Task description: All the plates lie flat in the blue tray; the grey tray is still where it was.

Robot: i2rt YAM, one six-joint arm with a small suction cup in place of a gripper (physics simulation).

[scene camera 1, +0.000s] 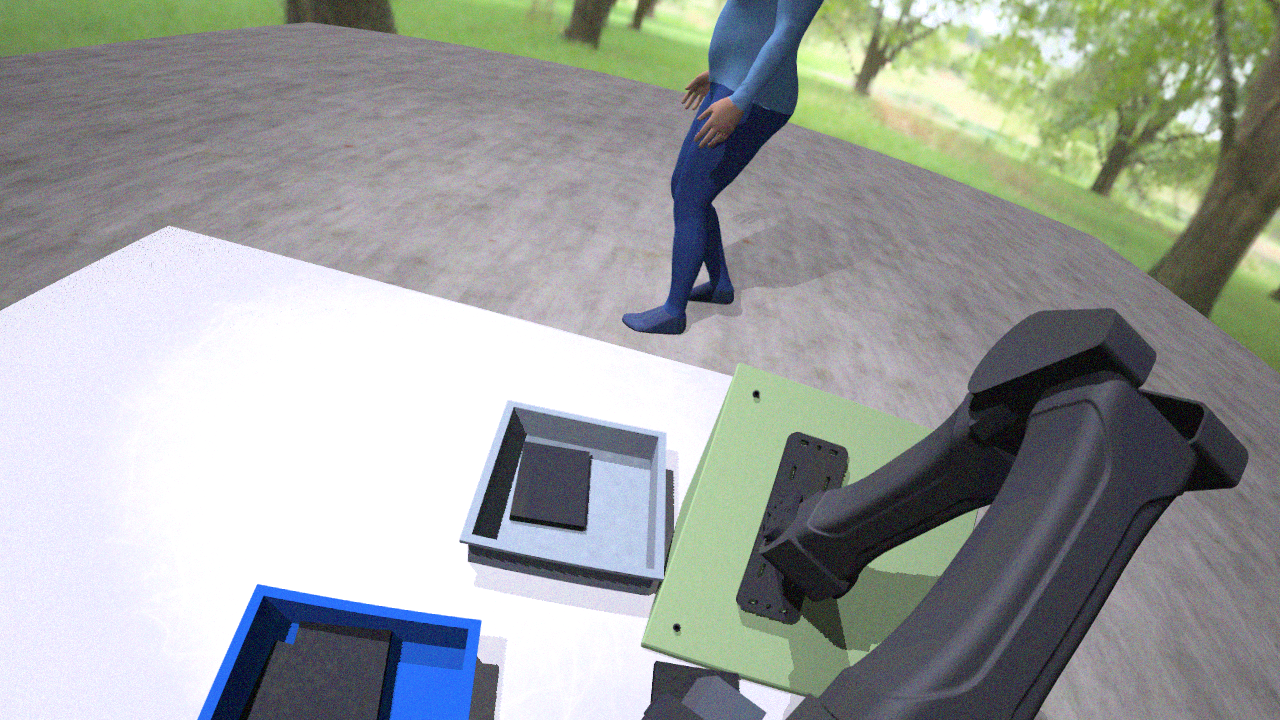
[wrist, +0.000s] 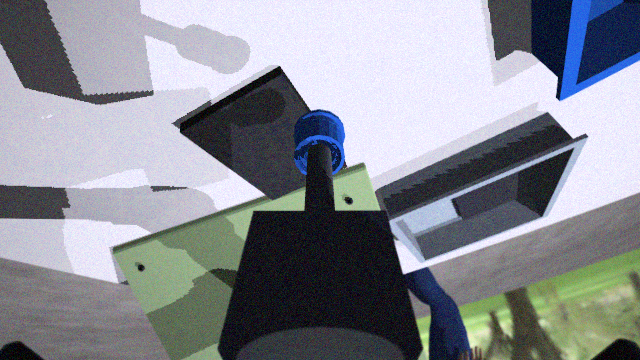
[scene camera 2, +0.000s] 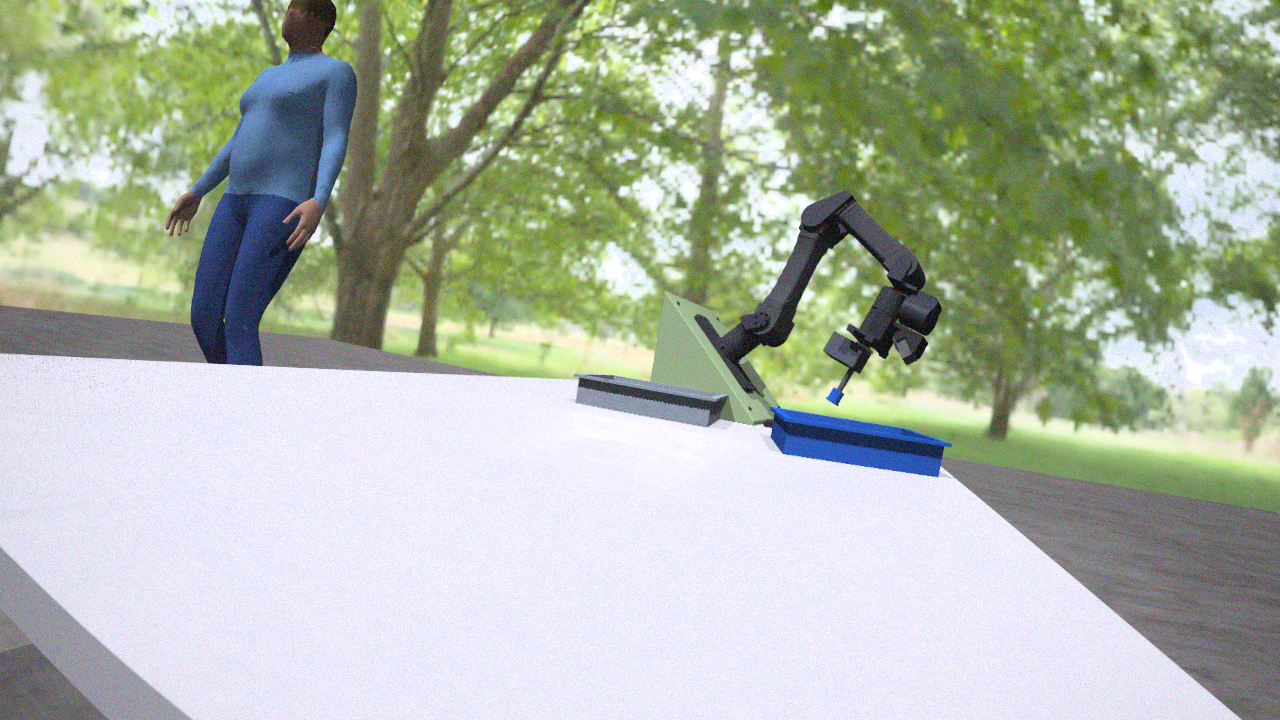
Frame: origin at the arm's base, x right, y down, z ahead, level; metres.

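Where they show: hand, its tool point: (wrist: 319,133) (scene camera 2: 831,402); arm's base, origin of its link: (scene camera 1: 792,526) (scene camera 2: 723,354).
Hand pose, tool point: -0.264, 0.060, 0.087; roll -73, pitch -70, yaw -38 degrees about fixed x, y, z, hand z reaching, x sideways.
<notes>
Each offset is from my tool point to the top centre of the thing, as dx, dy, dz. Level surfaces: height alone.
A dark plate @(+0.319, +0.057, +0.197) (scene camera 1: 552,488) (wrist: 485,200) lies flat in the grey tray @(+0.300, +0.020, +0.163) (scene camera 1: 572,559) (scene camera 2: 648,407) (wrist: 560,175). Dark plate material @(-0.037, +0.047, +0.285) (scene camera 1: 326,676) lies in the blue tray @(-0.073, +0.020, +0.255) (scene camera 1: 366,606) (scene camera 2: 859,447) (wrist: 571,65), cut off by the view's edge; I cannot tell if it is one plate or several overlapping. Another dark plate @(+0.069, +0.060, -0.048) (wrist: 240,135) lies on the white table beside the green base; part of it appears in scene camera 1 (scene camera 1: 666,677). My suction cup (scene camera 2: 835,396) (wrist: 320,135) is off and empty, raised above the table. In the wrist view it overlaps the loose plate's edge. It is hidden in scene camera 1.
The sloping green base (scene camera 1: 716,537) (scene camera 2: 684,358) (wrist: 175,270) carries the arm and stands close beside the grey tray. A person in blue (scene camera 1: 707,170) (scene camera 2: 268,179) stands beyond the white table @(dy +0.070) (scene camera 1: 313,402) (scene camera 2: 537,555). The trays have raised walls.
</notes>
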